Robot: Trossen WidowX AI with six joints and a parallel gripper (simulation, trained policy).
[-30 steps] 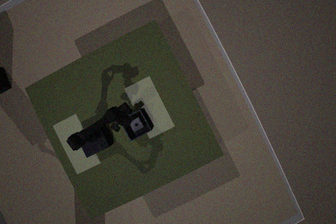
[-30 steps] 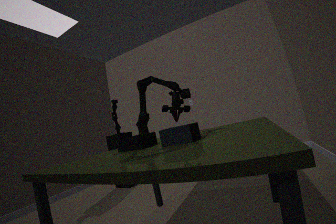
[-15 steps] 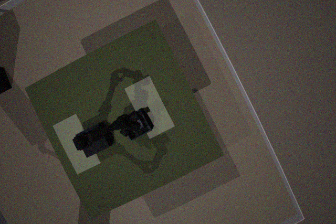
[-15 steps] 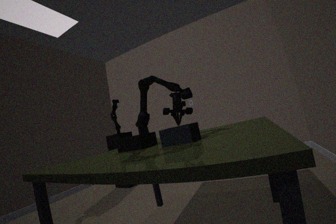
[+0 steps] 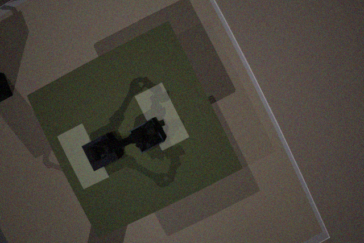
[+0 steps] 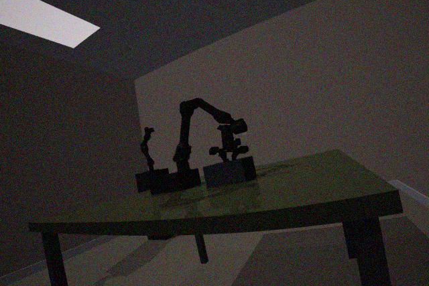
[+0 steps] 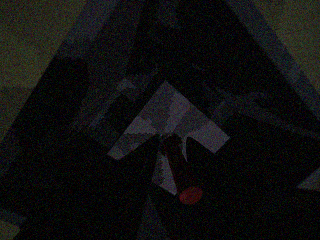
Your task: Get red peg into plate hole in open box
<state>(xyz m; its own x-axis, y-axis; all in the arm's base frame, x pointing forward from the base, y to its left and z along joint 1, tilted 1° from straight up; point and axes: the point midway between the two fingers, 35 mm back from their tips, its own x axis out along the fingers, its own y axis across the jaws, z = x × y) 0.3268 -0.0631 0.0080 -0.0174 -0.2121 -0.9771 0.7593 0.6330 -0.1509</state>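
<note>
My gripper tip is 10 mm past the red peg and 10 mm to the right of it. The rest, counted from my gripper tip: dark box (10 mm behind, 10 mm to the left, 40 mm below).
</note>
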